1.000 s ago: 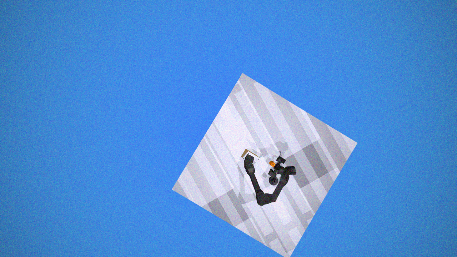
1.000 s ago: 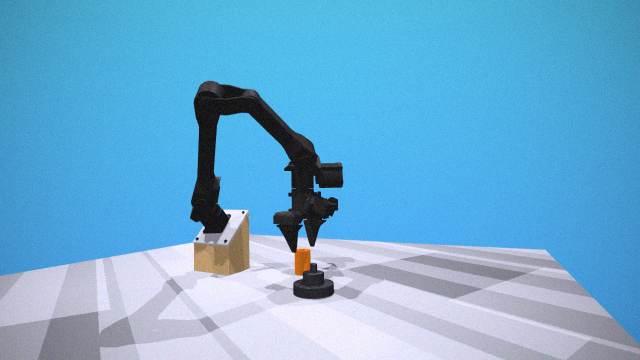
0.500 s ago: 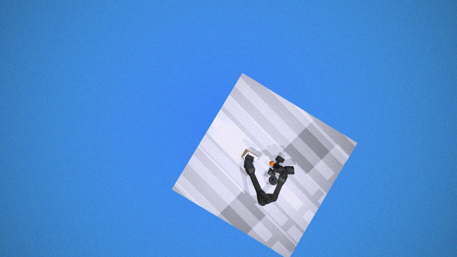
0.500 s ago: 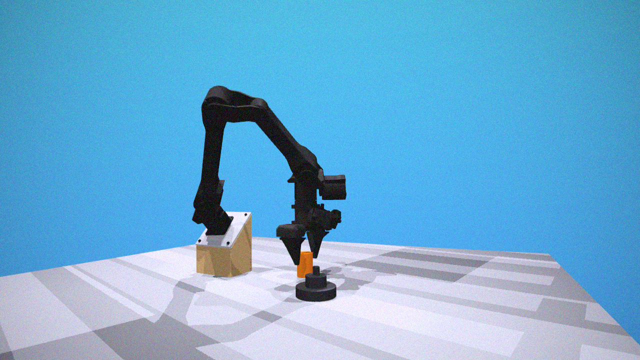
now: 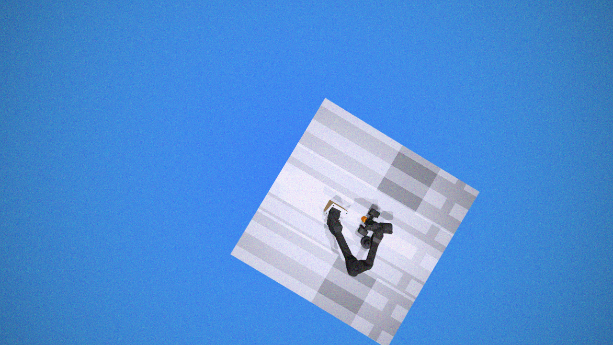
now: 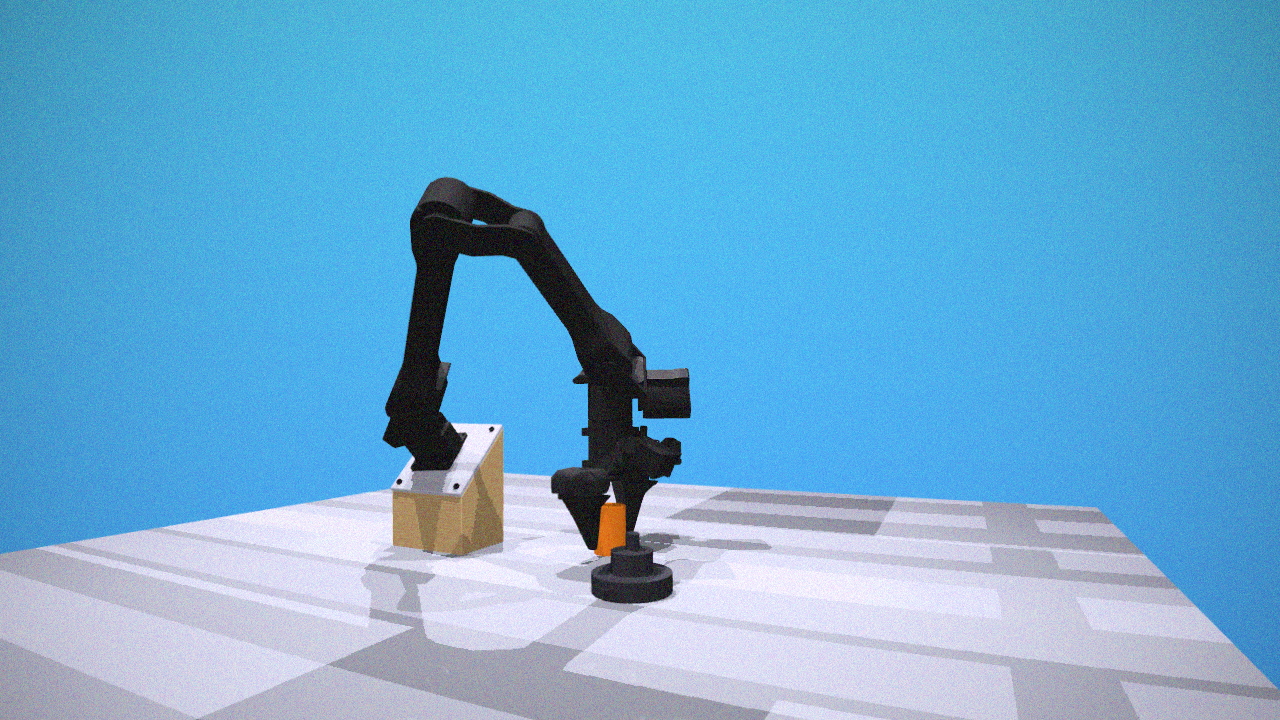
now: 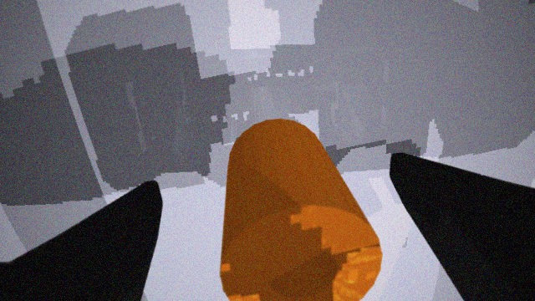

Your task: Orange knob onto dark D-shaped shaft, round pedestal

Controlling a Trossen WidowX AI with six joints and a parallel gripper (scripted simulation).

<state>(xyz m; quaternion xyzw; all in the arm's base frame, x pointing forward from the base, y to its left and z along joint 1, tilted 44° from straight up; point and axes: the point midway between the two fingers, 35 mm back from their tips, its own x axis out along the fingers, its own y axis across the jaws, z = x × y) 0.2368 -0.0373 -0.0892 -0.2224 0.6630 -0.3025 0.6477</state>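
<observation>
Right now the pedestal is 90 mm ahead of my gripper tip, 140 mm to the right of it and 20 mm above it. From my gripper tip the other things lie so: orange knob 20 mm above.
</observation>
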